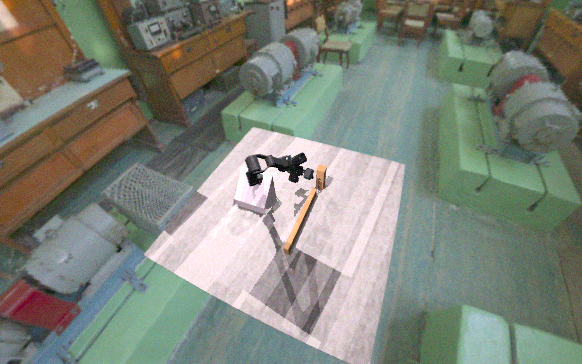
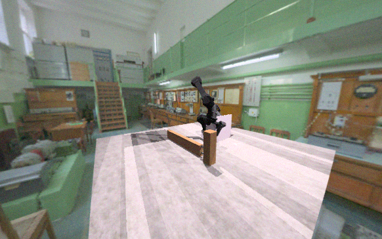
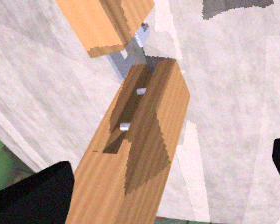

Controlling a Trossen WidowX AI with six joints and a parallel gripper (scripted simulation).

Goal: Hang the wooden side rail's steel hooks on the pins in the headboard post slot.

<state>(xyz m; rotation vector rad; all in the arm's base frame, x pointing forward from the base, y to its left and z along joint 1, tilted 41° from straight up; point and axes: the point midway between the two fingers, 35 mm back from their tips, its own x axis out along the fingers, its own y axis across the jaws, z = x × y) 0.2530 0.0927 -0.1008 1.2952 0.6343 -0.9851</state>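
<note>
My gripper tip is 7 cm short of the wooden headboard post, 5 cm to the right of it and 5 cm above it.
</note>
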